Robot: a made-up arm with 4 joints.
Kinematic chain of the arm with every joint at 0, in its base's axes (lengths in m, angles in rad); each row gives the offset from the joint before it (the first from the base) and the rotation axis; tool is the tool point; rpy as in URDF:
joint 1: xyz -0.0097 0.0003 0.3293 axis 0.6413 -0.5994 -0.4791
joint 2: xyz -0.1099 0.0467 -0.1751 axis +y
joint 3: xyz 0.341 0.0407 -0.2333 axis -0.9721 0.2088 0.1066
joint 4: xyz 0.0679 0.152 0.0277 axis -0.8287 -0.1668 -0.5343
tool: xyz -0.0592 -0.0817 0.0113 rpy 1.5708 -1.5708 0
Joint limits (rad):
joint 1: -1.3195..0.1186
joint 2: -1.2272..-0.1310
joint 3: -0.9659..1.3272
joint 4: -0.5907..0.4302
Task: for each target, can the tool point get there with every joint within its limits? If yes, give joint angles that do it. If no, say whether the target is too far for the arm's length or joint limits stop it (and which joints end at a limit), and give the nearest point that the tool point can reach.
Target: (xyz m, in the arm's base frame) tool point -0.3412 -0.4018 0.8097
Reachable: no: joint limits stop it (at a limit: joint 1, joint 2, joint 3, joint 4) | nearest point 0.1037 0.0842 0.4279 | short by 0.762 m
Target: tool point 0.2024 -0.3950 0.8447
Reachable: no: joint limits stop it (at a limit: joint 1, joint 2, joint 3) | nearest point 0.1721 0.0945 0.4669 | short by 0.619 m
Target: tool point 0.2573 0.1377 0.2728
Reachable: yes | joints -0.0701 -0.8113 -0.5021 -0.2940
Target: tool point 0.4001 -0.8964 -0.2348
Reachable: no: too far | nearest point -0.0750 -0.2519 -0.1229 | short by 0.808 m
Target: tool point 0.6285 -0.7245 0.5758
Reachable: no: too far | nearest point 0.2949 0.0803 0.4021 | short by 0.888 m
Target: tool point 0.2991 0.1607 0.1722
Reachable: yes | joints -0.0308 -0.6432 0.4083 -0.1590
